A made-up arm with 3 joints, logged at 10 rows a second.
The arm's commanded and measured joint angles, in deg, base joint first. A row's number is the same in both.
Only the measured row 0 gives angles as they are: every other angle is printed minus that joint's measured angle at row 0.
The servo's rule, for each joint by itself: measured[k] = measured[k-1] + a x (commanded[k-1-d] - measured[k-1]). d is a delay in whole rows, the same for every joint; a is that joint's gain. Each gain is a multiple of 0.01, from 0.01 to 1. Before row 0 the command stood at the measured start. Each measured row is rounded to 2 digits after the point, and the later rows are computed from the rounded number. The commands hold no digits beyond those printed.
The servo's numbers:
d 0
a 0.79 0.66 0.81
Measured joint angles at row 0: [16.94 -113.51 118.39]
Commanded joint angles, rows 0 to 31: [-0.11 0.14 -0.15]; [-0.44 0.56 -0.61]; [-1.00 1.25 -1.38]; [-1.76 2.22 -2.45]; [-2.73 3.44 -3.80]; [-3.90 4.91 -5.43]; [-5.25 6.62 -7.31]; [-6.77 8.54 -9.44]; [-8.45 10.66 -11.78]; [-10.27 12.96 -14.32]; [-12.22 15.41 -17.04]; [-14.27 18.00 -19.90]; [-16.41 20.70 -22.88]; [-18.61 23.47 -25.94]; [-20.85 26.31 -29.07]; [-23.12 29.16 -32.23]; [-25.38 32.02 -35.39]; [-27.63 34.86 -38.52]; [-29.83 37.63 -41.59]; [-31.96 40.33 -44.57]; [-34.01 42.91 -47.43]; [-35.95 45.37 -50.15]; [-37.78 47.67 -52.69]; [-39.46 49.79 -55.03]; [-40.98 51.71 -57.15]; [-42.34 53.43 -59.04]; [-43.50 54.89 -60.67]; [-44.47 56.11 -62.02]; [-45.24 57.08 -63.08]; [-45.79 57.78 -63.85]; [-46.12 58.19 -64.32]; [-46.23 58.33 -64.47]
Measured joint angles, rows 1 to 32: [-0.09 0.09 -0.12]; [-0.37 0.40 -0.52]; [-0.87 0.96 -1.22]; [-1.57 1.79 -2.22]; [-2.49 2.88 -3.50]; [-3.60 4.22 -5.06]; [-4.90 5.80 -6.88]; [-6.38 7.61 -8.95]; [-8.02 9.62 -11.24]; [-9.80 11.82 -13.73]; [-11.71 14.19 -16.41]; [-13.73 16.70 -19.24]; [-15.85 19.34 -22.19]; [-18.03 22.07 -25.23]; [-20.26 24.87 -28.34]; [-22.52 27.70 -31.49]; [-24.78 30.55 -34.65]; [-27.03 33.39 -37.78]; [-29.24 36.19 -40.87]; [-31.39 38.92 -43.87]; [-33.46 41.55 -46.75]; [-35.43 44.07 -49.50]; [-37.29 46.45 -52.08]; [-39.00 48.65 -54.47]; [-40.56 50.67 -56.64]; [-41.97 52.49 -58.58]; [-43.18 54.07 -60.27]; [-44.20 55.42 -61.69]; [-45.02 56.52 -62.82]; [-45.63 57.35 -63.65]; [-46.02 57.90 -64.19]; [-46.19 58.18 -64.42]
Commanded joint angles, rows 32 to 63: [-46.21 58.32 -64.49]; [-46.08 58.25 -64.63]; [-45.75 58.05 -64.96]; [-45.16 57.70 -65.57]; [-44.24 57.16 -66.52]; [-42.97 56.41 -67.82]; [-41.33 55.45 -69.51]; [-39.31 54.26 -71.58]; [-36.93 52.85 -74.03]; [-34.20 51.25 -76.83]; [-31.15 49.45 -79.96]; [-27.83 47.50 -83.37]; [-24.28 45.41 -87.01]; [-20.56 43.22 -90.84]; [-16.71 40.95 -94.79]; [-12.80 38.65 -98.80]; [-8.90 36.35 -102.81]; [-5.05 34.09 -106.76]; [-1.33 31.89 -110.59]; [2.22 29.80 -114.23]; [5.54 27.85 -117.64]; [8.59 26.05 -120.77]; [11.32 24.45 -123.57]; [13.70 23.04 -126.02]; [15.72 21.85 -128.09]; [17.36 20.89 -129.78]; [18.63 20.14 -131.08]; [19.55 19.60 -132.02]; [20.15 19.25 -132.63]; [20.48 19.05 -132.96]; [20.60 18.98 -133.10]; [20.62 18.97 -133.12]
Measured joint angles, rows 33 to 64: [-46.21 58.27 -64.48]; [-46.11 58.26 -64.60]; [-45.83 58.12 -64.89]; [-45.30 57.84 -65.44]; [-44.46 57.39 -66.31]; [-43.28 56.74 -67.53]; [-41.74 55.89 -69.13]; [-39.82 54.81 -71.11]; [-37.54 53.52 -73.48]; [-34.90 52.02 -76.19]; [-31.94 50.32 -79.24]; [-28.69 48.46 -82.59]; [-25.21 46.45 -86.17]; [-21.54 44.32 -89.95]; [-17.72 42.10 -93.87]; [-13.83 39.82 -97.86]; [-9.94 37.53 -101.87]; [-6.08 35.26 -105.83]; [-2.33 33.04 -109.69]; [1.26 30.90 -113.37]; [4.64 28.89 -116.83]; [7.76 27.02 -120.02]; [10.57 25.32 -122.90]; [13.04 23.82 -125.43]; [15.16 22.52 -127.58]; [16.90 21.44 -129.36]; [18.27 20.58 -130.75]; [19.28 19.93 -131.78]; [19.97 19.48 -132.47]; [20.37 19.20 -132.87]; [20.55 19.05 -133.06]; [20.61 19.00 -133.11]
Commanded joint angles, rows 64 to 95: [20.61 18.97 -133.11]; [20.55 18.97 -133.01]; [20.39 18.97 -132.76]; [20.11 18.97 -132.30]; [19.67 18.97 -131.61]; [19.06 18.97 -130.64]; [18.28 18.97 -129.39]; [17.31 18.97 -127.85]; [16.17 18.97 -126.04]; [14.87 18.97 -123.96]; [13.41 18.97 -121.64]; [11.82 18.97 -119.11]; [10.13 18.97 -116.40]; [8.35 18.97 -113.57]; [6.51 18.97 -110.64]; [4.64 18.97 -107.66]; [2.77 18.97 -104.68]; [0.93 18.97 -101.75]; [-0.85 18.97 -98.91]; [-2.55 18.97 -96.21]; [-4.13 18.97 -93.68]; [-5.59 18.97 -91.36]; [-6.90 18.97 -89.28]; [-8.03 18.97 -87.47]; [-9.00 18.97 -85.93]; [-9.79 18.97 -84.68]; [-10.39 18.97 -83.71]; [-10.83 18.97 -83.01]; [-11.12 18.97 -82.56]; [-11.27 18.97 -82.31]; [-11.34 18.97 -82.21]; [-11.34 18.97 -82.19]
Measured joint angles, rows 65 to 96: [20.61 18.98 -133.11]; [20.56 18.97 -133.03]; [20.43 18.97 -132.81]; [20.18 18.97 -132.40]; [19.78 18.97 -131.76]; [19.21 18.97 -130.85]; [18.48 18.97 -129.67]; [17.56 18.97 -128.20]; [16.46 18.97 -126.45]; [15.20 18.97 -124.43]; [13.79 18.97 -122.17]; [12.23 18.97 -119.69]; [10.57 18.97 -117.03]; [8.82 18.97 -114.23]; [7.00 18.97 -111.32]; [5.14 18.97 -108.36]; [3.27 18.97 -105.38]; [1.42 18.97 -102.44]; [-0.37 18.97 -99.58]; [-2.09 18.97 -96.85]; [-3.70 18.97 -94.28]; [-5.19 18.97 -91.91]; [-6.54 18.97 -89.78]; [-7.72 18.97 -87.91]; [-8.73 18.97 -86.31]; [-9.57 18.97 -84.99]; [-10.22 18.97 -83.95]; [-10.70 18.97 -83.19]; [-11.03 18.97 -82.68]; [-11.22 18.97 -82.38]; [-11.31 18.97 -82.24]; [-11.33 18.97 -82.20]
